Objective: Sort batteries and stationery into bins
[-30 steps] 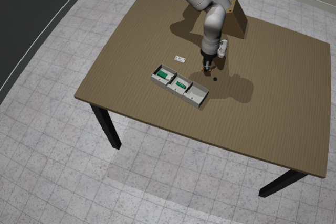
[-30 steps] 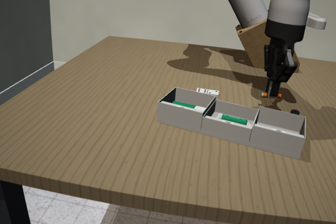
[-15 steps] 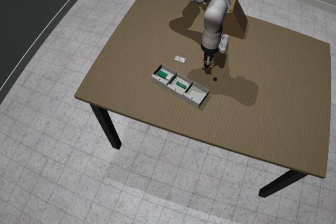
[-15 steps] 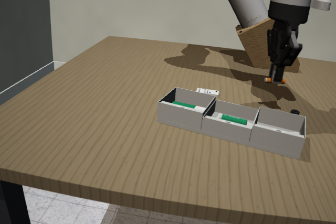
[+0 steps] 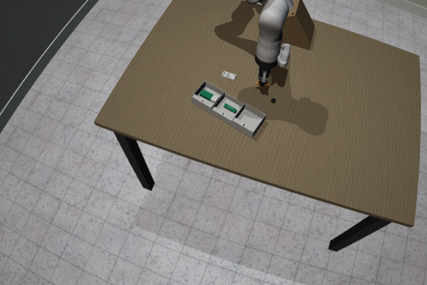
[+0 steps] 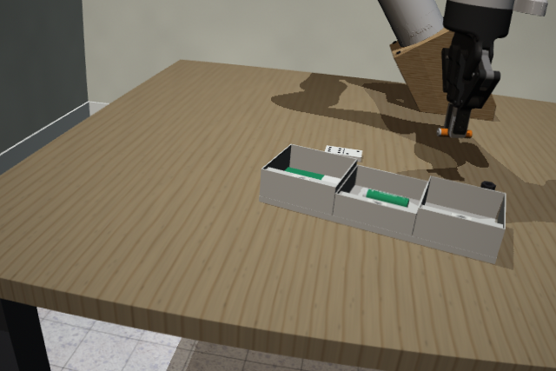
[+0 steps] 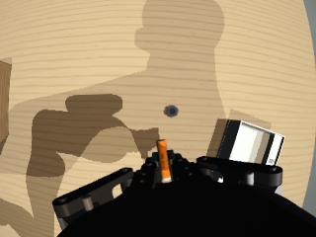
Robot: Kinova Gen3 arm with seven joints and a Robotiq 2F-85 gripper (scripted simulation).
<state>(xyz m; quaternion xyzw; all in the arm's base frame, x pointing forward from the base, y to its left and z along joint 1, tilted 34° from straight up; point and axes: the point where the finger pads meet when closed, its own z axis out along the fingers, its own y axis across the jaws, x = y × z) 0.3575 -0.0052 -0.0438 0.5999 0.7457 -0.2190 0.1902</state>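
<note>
Right now my hand is 11 cm short of the three joined grey bins, 8 cm to the left of it and 6 cm above it. Round my hand: black nut (8 cm below, 5 cm to the left, 1 cm ahead); then green battery (11 cm ahead, 8 cm to the right, 7 cm below); then orange battery (2 cm below).
</note>
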